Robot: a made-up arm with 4 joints. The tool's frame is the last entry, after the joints. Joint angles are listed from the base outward. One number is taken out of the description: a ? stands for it. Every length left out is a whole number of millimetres.
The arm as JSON. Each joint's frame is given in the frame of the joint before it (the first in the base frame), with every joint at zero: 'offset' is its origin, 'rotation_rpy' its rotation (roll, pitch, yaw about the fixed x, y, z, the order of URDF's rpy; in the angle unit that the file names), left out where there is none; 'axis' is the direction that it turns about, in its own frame. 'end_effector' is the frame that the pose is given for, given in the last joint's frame.
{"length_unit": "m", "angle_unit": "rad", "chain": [
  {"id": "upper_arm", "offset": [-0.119, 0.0, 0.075], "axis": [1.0, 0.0, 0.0]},
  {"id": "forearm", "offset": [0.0, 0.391, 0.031], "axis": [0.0, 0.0, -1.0]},
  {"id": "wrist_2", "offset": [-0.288, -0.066, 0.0], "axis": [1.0, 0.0, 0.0]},
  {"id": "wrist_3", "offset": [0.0, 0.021, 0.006], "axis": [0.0, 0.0, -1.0]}
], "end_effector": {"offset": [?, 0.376, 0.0]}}
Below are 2 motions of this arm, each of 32 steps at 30 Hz.
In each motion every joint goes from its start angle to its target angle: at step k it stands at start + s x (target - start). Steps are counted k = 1, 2, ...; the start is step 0. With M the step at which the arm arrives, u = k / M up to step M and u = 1 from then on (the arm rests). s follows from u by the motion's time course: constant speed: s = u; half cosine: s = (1 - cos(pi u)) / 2; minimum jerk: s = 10 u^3 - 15 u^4 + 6 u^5.
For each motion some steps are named. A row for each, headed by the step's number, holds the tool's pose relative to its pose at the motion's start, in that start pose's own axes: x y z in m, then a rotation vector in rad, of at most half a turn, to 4 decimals.
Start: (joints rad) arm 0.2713 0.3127 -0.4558 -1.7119
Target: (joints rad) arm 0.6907 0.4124 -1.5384 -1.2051
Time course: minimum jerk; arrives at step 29
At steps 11, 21, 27, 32:
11: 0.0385 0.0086 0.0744 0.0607 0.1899 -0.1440
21: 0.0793 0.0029 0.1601 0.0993 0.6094 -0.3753
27: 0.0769 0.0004 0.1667 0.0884 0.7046 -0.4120
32: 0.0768 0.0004 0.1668 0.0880 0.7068 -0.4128

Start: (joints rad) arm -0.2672 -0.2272 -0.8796 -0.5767
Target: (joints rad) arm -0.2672 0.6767 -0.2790 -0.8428
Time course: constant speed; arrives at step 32
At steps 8, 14, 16, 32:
8: 0.0557 0.0324 0.1378 0.2158 0.0479 -0.0906
14: 0.1124 0.0386 0.2333 0.3680 0.0633 -0.1756
16: 0.1334 0.0374 0.2631 0.4162 0.0647 -0.2071
32: 0.3237 -0.0242 0.4541 0.7401 0.0164 -0.5137

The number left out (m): -0.08
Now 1 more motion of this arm.
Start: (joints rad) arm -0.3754 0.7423 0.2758 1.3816
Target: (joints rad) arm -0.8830 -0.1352 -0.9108 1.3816
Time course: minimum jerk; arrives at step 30
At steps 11, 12, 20, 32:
11: 0.0056 -0.0271 -0.1132 -0.0289 -0.4186 0.2386
12: 0.0121 -0.0322 -0.1368 -0.0288 -0.5108 0.2878
20: 0.1264 -0.0430 -0.3014 0.0605 -1.3083 0.6847
32: 0.1950 -0.0237 -0.3453 0.1549 -1.6599 0.8539

